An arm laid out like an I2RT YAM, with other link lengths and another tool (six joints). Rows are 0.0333 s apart.
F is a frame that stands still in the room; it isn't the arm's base.
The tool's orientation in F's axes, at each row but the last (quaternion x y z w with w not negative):
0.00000 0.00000 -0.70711 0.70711
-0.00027 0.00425 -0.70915 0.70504
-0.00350 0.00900 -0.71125 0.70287
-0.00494 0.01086 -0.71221 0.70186
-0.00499 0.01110 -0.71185 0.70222
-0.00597 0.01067 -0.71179 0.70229
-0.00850 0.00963 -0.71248 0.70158
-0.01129 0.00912 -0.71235 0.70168
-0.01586 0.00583 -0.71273 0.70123
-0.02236 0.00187 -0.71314 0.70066
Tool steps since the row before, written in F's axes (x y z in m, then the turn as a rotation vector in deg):
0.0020 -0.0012 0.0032 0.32 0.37 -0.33
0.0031 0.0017 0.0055 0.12 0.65 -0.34
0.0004 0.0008 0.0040 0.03 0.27 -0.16
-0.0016 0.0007 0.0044 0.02 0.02 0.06
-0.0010 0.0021 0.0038 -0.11 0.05 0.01
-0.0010 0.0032 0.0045 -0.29 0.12 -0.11
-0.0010 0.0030 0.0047 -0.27 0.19 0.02
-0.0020 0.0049 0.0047 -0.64 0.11 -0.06
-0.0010 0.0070 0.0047 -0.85 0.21 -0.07
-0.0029 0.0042 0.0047 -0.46 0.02 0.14
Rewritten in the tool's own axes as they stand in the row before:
0.0012 0.0020 0.0032 -0.37 0.32 -0.33
-0.0017 0.0031 0.0055 -0.65 0.12 -0.34
-0.0008 0.0003 0.0040 -0.27 0.03 -0.16
-0.0007 -0.0017 0.0044 -0.02 0.02 0.06
-0.0021 -0.0011 0.0038 -0.05 -0.11 0.01
-0.0032 -0.0011 0.0045 -0.12 -0.29 -0.12
-0.0030 -0.0012 0.0047 -0.19 -0.27 0.01
-0.0049 -0.0022 0.0047 -0.10 -0.64 -0.08
-0.0069 -0.0013 0.0048 -0.20 -0.85 -0.09
-0.0040 -0.0031 0.0047 -0.01 -0.46 0.12

